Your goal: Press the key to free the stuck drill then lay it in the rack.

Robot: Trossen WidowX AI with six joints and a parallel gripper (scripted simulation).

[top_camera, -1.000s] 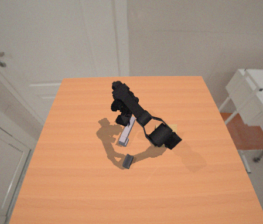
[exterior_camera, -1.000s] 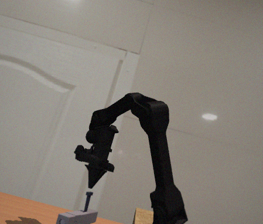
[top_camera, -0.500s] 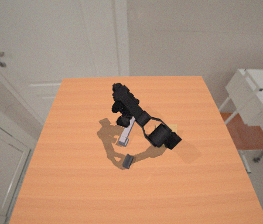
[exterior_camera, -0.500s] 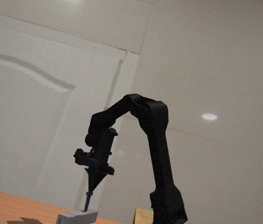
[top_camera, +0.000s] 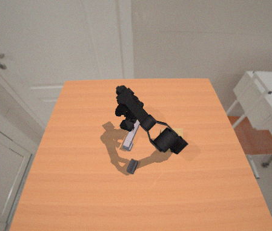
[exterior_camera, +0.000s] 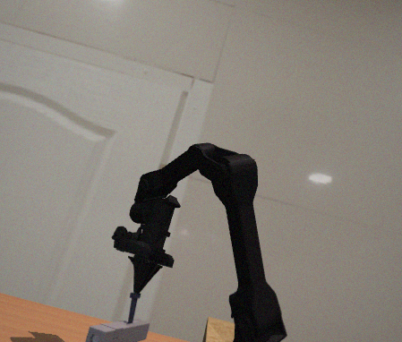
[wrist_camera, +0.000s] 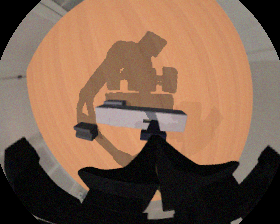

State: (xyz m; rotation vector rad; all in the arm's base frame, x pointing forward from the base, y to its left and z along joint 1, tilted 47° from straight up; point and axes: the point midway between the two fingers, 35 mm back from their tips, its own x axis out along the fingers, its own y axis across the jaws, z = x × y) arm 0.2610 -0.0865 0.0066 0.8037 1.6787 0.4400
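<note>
Now: the blue key 30 mm below my gripper tip. The rest, counted from my gripper tip: dark grey block: 20 mm behind, 210 mm to the left, 120 mm below; grey bar: 30 mm to the left, 90 mm below; drill: 10 mm ahead, 50 mm to the left, 80 mm below.
</note>
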